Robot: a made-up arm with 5 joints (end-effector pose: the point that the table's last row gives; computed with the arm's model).
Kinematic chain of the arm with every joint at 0, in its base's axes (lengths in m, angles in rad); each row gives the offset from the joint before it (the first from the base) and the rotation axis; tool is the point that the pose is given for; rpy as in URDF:
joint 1: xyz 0 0 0.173 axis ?
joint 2: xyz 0 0 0 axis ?
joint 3: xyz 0.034 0 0.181 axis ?
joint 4: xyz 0.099 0 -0.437 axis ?
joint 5: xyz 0.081 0 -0.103 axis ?
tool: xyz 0 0 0 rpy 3.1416 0 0
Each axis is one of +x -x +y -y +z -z.
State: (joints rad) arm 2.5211 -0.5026 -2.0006 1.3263 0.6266
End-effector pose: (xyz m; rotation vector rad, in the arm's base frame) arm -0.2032 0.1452 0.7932 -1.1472 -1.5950 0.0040
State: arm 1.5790 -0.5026 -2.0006 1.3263 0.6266
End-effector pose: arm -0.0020 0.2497 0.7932 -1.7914 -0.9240 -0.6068
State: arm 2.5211 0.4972 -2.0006 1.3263 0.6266
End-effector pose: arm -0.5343 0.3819 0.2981 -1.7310 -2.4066 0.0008
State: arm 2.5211 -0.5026 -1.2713 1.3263 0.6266
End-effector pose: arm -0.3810 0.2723 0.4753 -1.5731 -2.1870 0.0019
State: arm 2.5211 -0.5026 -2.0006 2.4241 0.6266
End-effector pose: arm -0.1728 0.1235 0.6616 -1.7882 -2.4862 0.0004
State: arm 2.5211 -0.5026 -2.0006 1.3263 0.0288
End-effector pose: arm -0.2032 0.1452 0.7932 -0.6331 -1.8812 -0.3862
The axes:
joint 1: +z
joint 2: +y
joint 3: +y
joint 4: +y
joint 5: -z

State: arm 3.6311 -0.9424 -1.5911 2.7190 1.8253
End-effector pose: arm -0.0905 -0.0482 0.6060 1.8928 2.3994 0.2603
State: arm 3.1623 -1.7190 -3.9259 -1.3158 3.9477
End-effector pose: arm 0.2372 0.0049 -0.2595 2.5268 -1.0466 -0.8824
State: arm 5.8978 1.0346 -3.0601 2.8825 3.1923
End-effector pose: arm 0.4608 -0.1869 0.3884 -0.4955 -2.2365 -0.1743
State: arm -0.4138 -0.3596 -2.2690 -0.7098 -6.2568
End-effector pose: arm -0.0030 0.0013 0.8689 -0.2692 0.0602 2.7422
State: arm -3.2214 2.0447 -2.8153 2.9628 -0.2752
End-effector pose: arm -0.3888 0.0311 -0.1903 -0.0931 0.9495 -0.3278
